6 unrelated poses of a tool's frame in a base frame.
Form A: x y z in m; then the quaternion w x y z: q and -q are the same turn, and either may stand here.
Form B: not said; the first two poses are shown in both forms.
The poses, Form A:
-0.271, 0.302, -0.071, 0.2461, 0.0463, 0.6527, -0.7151
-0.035, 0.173, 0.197, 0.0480, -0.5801, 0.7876, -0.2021
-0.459, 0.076, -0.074, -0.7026, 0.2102, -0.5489, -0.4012
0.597, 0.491, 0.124, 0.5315, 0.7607, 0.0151, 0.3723
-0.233, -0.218, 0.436, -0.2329, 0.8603, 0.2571, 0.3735
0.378, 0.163, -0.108, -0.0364, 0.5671, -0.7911, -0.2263
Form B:
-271, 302, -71, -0.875, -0.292, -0.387, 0.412, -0.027, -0.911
-35, 173, 197, -0.322, -0.933, 0.159, -0.894, 0.245, -0.374
-459, 76, -74, 0.076, 0.333, -0.940, -0.794, 0.590, 0.145
597, 491, 124, 0.722, 0.419, 0.550, -0.373, -0.435, 0.820
-233, -218, 436, 0.589, 0.268, 0.762, 0.616, -0.759, -0.209
378, 163, -108, -0.354, -0.881, -0.314, -0.914, 0.254, 0.317

